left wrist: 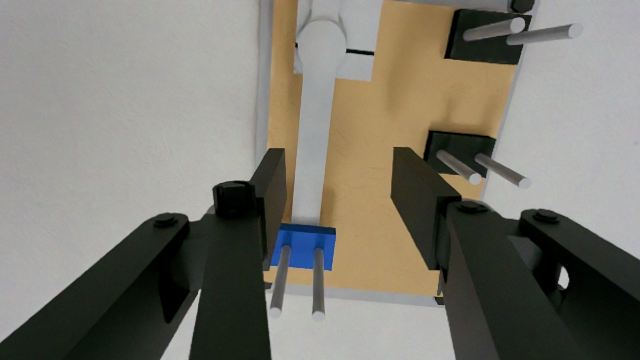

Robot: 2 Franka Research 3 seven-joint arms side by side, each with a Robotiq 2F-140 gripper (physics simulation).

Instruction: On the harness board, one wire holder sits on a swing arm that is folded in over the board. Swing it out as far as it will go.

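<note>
The harness board [370, 200] shows below my left gripper in the left wrist view. A light grey swing arm [313, 145] runs from its round pivot [322, 42] near the top down along the board's left side. At its lower end sits the blue wire holder [304, 246] with two grey pegs pointing toward the camera. My left gripper [338, 173] is open and empty. Its left finger overlaps the left edge of the blue holder in the view, and its right finger is over the board's right part. Contact cannot be told. My right gripper does not show.
Two black holders [487, 37] [459, 152], each with two grey pegs, stand along the board's right edge. A grey plate [357, 67] lies under the pivot. A grey rim [360, 296] with dark bolts borders the board, which lies on a pale surface [125, 100].
</note>
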